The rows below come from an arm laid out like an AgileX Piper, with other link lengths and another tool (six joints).
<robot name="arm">
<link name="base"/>
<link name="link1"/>
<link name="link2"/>
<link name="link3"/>
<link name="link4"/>
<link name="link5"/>
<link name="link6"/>
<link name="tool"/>
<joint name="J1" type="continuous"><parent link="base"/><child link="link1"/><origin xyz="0 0 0.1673"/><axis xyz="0 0 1"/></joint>
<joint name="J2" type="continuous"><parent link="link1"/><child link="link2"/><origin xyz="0 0 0" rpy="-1.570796 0 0"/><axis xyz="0 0 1"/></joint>
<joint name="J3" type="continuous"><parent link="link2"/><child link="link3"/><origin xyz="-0.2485 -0.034 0"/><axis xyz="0 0 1"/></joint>
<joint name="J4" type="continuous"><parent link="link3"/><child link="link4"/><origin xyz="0.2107 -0.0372 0" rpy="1.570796 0 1.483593"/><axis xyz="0 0 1"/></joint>
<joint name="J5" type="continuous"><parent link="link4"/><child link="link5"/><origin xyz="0 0 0" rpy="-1.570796 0 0"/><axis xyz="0 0 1"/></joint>
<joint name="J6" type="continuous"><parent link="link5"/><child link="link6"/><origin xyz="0 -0.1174 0" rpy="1.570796 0 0"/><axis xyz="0 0 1"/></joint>
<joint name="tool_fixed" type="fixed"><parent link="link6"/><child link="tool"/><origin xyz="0.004 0.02 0.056" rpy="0.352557 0 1.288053"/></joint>
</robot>
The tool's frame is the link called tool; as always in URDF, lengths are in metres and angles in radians. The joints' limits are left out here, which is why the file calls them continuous.
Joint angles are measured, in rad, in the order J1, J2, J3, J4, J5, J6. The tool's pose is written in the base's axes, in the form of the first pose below.
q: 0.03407, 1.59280, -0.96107, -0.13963, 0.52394, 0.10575
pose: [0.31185, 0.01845, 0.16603], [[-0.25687, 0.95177, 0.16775], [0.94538, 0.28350, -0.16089], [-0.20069, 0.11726, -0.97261]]
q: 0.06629, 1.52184, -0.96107, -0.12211, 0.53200, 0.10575
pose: [0.30919, 0.02980, 0.18757], [[-0.26591, 0.93583, 0.23133], [0.94302, 0.30231, -0.13899], [-0.20001, 0.18119, -0.96289]]
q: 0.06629, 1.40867, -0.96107, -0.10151, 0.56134, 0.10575
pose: [0.30088, 0.03069, 0.21963], [[-0.23866, 0.92073, 0.30871], [0.95048, 0.28663, -0.12008], [-0.19905, 0.26476, -0.94355]]
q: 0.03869, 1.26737, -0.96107, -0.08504, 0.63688, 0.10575
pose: [0.28161, 0.02226, 0.25305], [[-0.18839, 0.91173, 0.36505], [0.96223, 0.24574, -0.11716], [-0.19652, 0.32919, -0.92359]]
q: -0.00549, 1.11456, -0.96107, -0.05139, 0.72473, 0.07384
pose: [0.25510, 0.01281, 0.28396], [[-0.14546, 0.89609, 0.41936], [0.96981, 0.21301, -0.11877], [-0.19575, 0.38942, -0.90002]]
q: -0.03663, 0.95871, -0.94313, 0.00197, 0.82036, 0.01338
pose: [0.22138, 0.01221, 0.30340], [[-0.14585, 0.87726, 0.45732], [0.97029, 0.21705, -0.10691], [-0.19305, 0.42814, -0.88285]]
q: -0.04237, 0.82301, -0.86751, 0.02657, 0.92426, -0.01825
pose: [0.18417, 0.01588, 0.29318], [[-0.17364, 0.89045, 0.42066], [0.96767, 0.23361, -0.09506], [-0.18291, 0.39056, -0.90222]]
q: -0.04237, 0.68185, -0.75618, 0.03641, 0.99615, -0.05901
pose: [0.14924, 0.01881, 0.27189], [[-0.21350, 0.89750, 0.38589], [0.95808, 0.26960, -0.09697], [-0.19106, 0.34901, -0.91743]]
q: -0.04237, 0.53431, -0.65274, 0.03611, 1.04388, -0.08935
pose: [0.12074, 0.01997, 0.25296], [[-0.23723, 0.89186, 0.38510], [0.94846, 0.29838, -0.10674], [-0.21010, 0.33993, -0.91668]]
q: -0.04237, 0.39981, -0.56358, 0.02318, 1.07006, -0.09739
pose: [0.10100, 0.01884, 0.23616], [[-0.23667, 0.88430, 0.40249], [0.94337, 0.30827, -0.12259], [-0.23249, 0.35068, -0.90718]]
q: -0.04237, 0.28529, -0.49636, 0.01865, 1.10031, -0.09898
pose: [0.08638, 0.01879, 0.22198], [[-0.23317, 0.87813, 0.41776], [0.94173, 0.31101, -0.12811], [-0.24242, 0.36354, -0.89948]]
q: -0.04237, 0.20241, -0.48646, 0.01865, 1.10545, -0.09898
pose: [0.08071, 0.01904, 0.22509], [[-0.21621, 0.85149, 0.47772], [0.94098, 0.31223, -0.13064], [-0.26039, 0.42128, -0.86875]]
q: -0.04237, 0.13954, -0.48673, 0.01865, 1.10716, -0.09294
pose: [0.07681, 0.01924, 0.22994], [[-0.19622, 0.82519, 0.52968], [0.94231, 0.30808, -0.13089], [-0.27120, 0.47344, -0.83804]]
